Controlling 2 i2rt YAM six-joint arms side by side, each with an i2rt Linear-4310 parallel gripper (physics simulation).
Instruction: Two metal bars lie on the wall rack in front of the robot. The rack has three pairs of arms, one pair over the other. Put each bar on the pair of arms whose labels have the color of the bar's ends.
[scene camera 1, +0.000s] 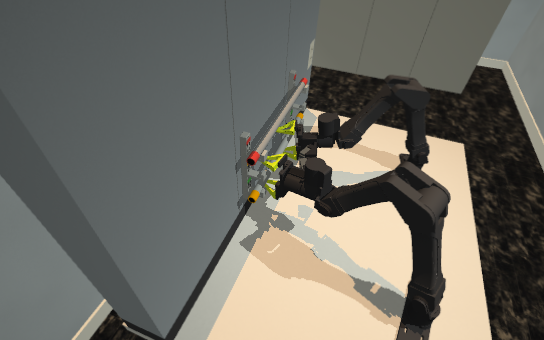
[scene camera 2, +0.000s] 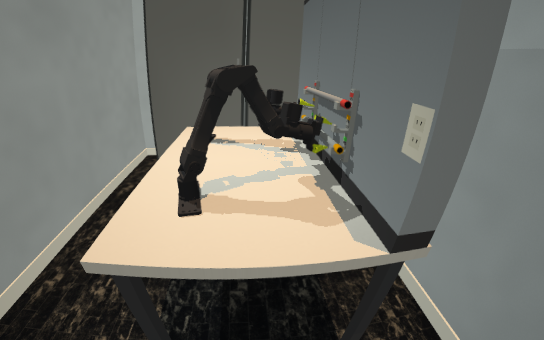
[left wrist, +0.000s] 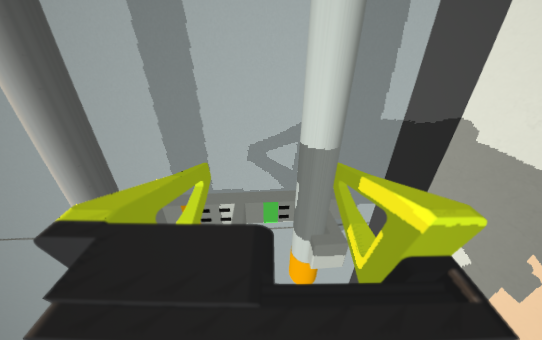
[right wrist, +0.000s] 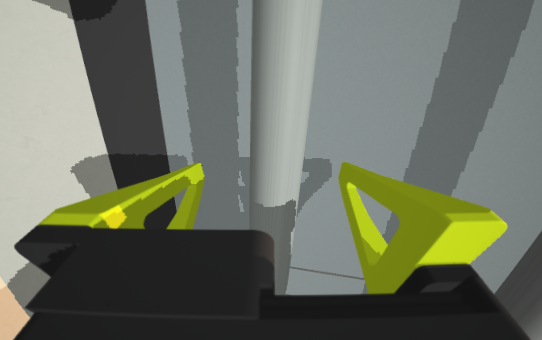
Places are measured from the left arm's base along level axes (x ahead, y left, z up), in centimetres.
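Pixels of known places: left gripper, between the fingertips: (scene camera 1: 260, 169) (scene camera 2: 312, 116) (left wrist: 271, 169); right gripper, between the fingertips: (scene camera 1: 276, 140) (scene camera 2: 330, 135) (right wrist: 271, 170); left arm's base, origin of its link: (scene camera 1: 416, 316); right arm's base, origin of its link: (scene camera 2: 189, 197).
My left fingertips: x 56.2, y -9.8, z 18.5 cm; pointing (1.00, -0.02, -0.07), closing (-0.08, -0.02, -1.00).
For each thing: its top centre in the pictures, then the offset to it from my left fingertips. "spot": a spot on its surface instead. Level surfaces: height alone.
- red-ended bar, centre of its top: (scene camera 1: 282, 110) (scene camera 2: 322, 91) dx +1.0, dy -14.8, dz +13.4 cm
- orange-ended bar, centre of its top: (right wrist: 315, 71) (scene camera 1: 280, 148) (scene camera 2: 318, 127) dx +0.7, dy -14.5, dz -1.7 cm
- green label, a spot on its surface: (left wrist: 270, 212) spot: dx +0.5, dy +5.4, dz -0.1 cm
- table, height of its surface: dz -18.5 cm
- wall outlet, a spot on its surface: (scene camera 2: 418, 132) spot: dx +13.8, dy -65.3, dz +11.6 cm
The wall rack (scene camera 1: 245, 167) (scene camera 2: 354, 122) has red labels at the top, orange in the middle and green at the bottom. The red-ended bar (scene camera 1: 280, 117) (scene camera 2: 326, 96) (left wrist: 55, 100) lies on the top pair. The orange-ended bar (scene camera 1: 254, 196) (scene camera 2: 338, 149) (left wrist: 332, 65) (right wrist: 285, 90) lies on the bottom pair, beside the green label (left wrist: 270, 212). My left gripper (scene camera 1: 267, 173) (left wrist: 271, 169) is open, its fingers on either side of the orange-ended bar, one very near it. My right gripper (scene camera 1: 283, 141) (scene camera 2: 325, 135) (right wrist: 271, 170) is open, its fingers on either side of that bar's other stretch. The left gripper is partly hidden in scene camera 2.
The middle arms (scene camera 2: 341, 130) of the rack carry no bar, between the two bars. The wall (scene camera 1: 150, 125) (scene camera 2: 390, 75) stands right behind the rack. The table (scene camera 1: 300, 300) (scene camera 2: 225, 245) lies below. A wall outlet (scene camera 2: 418, 132) is beside the rack.
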